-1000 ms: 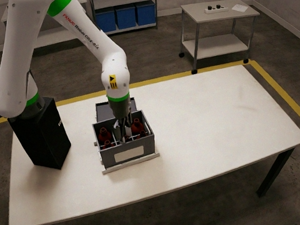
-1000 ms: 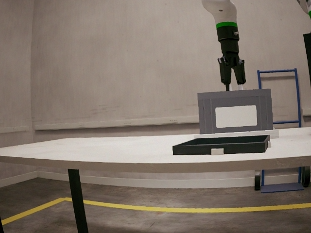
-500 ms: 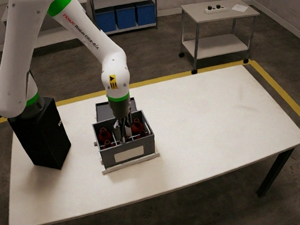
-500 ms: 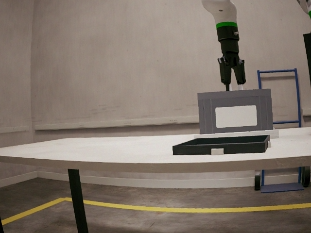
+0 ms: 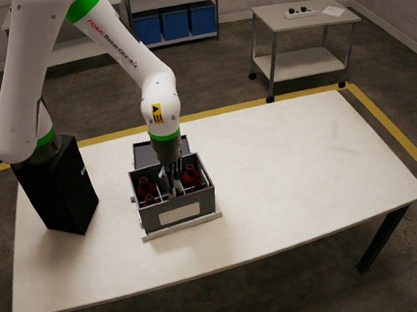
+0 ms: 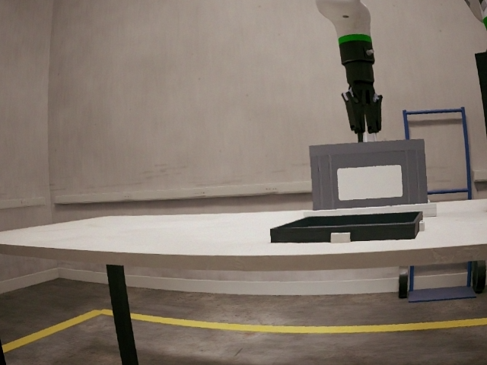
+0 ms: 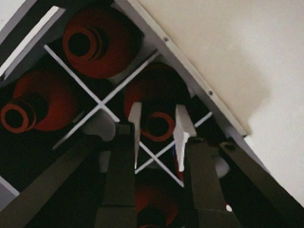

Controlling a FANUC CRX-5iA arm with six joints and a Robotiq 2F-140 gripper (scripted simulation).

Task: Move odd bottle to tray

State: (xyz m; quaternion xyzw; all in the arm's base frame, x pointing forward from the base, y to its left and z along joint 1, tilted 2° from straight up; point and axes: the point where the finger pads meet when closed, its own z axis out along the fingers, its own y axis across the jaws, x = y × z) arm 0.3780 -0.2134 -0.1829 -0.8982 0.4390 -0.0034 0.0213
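Right now my hand is 5 cm to the right of the crate and 9 cm above it. Also, from my hand: dark tray 6 cm ahead, 33 cm to the left, 16 cm below; bottle 8 cm behind, 10 cm to the left, 9 cm below.
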